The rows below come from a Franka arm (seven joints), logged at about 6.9 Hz.
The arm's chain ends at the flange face. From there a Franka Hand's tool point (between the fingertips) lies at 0.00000 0.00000 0.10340 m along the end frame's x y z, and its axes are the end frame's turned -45 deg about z.
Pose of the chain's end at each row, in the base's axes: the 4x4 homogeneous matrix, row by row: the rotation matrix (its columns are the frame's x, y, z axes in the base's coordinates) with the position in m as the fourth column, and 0 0 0 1 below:
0.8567 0.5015 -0.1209 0.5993; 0.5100 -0.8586 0.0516 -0.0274; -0.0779 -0.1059 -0.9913 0.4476; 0 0 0 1
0.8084 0.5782 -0.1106 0.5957; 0.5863 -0.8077 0.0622 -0.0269; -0.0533 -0.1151 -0.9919 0.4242; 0 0 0 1
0.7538 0.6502 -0.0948 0.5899; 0.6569 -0.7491 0.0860 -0.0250; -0.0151 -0.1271 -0.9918 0.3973; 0 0 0 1
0.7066 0.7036 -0.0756 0.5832; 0.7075 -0.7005 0.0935 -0.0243; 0.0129 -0.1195 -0.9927 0.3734; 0 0 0 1
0.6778 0.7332 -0.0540 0.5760; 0.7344 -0.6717 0.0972 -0.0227; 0.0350 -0.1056 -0.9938 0.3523; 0 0 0 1
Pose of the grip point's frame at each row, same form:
0.2512 0.9604 -0.1209 0.5868; 0.9677 -0.2465 0.0516 -0.0221; 0.0198 -0.1300 -0.9913 0.3451; 0 0 0 1
0.1628 0.9805 -0.1106 0.5843; 0.9857 -0.1566 0.0622 -0.0205; 0.0437 -0.1191 -0.9919 0.3216; 0 0 0 1
0.0733 0.9928 -0.0948 0.5801; 0.9942 -0.0652 0.0860 -0.0161; 0.0792 -0.1006 -0.9918 0.2947; 0 0 0 1
0.0021 0.9972 -0.0756 0.5754; 0.9956 0.0049 0.0935 -0.0146; 0.0936 -0.0754 -0.9927 0.2708; 0 0 0 1
-0.0392 0.9977 -0.0540 0.5704; 0.9943 0.0443 0.0972 -0.0126; 0.0994 -0.0499 -0.9938 0.2495; 0 0 0 1

